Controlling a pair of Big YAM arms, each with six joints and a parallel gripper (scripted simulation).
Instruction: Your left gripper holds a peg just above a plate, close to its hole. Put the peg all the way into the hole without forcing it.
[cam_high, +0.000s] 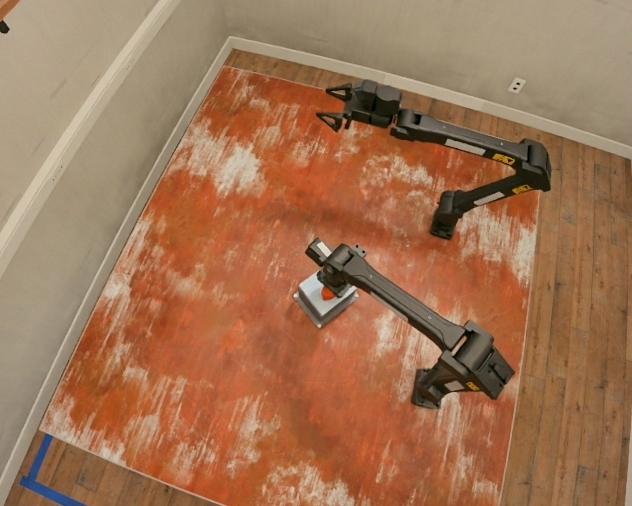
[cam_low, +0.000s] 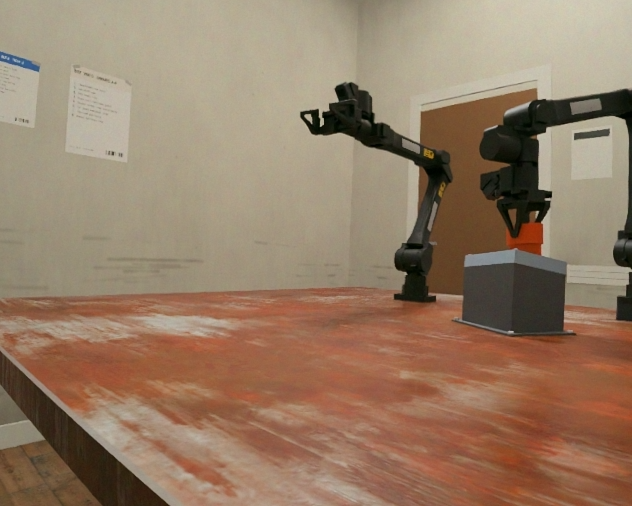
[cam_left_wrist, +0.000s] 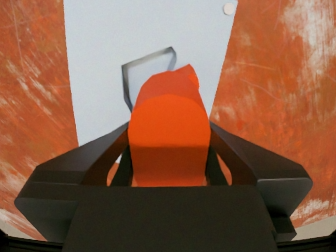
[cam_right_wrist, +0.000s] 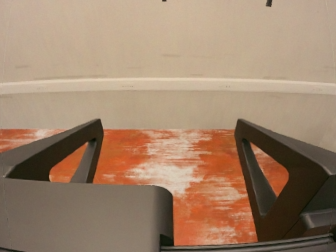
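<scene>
Right now my left hand is 2 cm above the orange-red peg. The rest, counted from my left hand: pale grey plate (2 cm ahead, 1 cm to the right, 7 cm below).
</scene>
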